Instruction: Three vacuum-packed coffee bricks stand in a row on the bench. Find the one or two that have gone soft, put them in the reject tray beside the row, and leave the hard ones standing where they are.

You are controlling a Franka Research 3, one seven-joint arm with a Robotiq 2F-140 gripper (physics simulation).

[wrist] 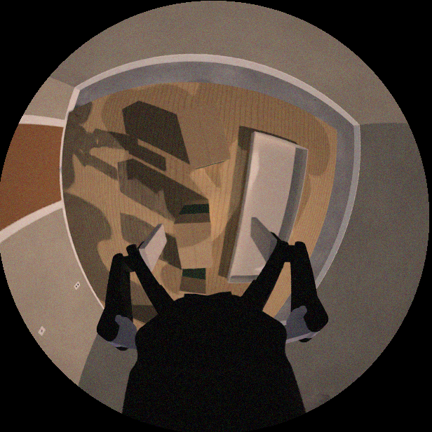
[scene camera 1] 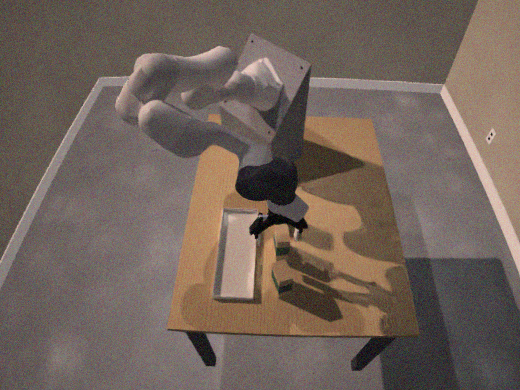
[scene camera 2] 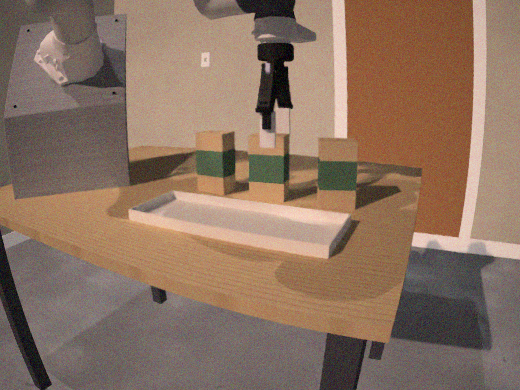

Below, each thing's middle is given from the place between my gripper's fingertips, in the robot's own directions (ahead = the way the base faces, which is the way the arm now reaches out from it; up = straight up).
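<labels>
My hand's 120 mm above the white reject tray [scene camera 2: 310, 232], and it's 140 mm to the left of the tray and 70 mm past it.
</labels>
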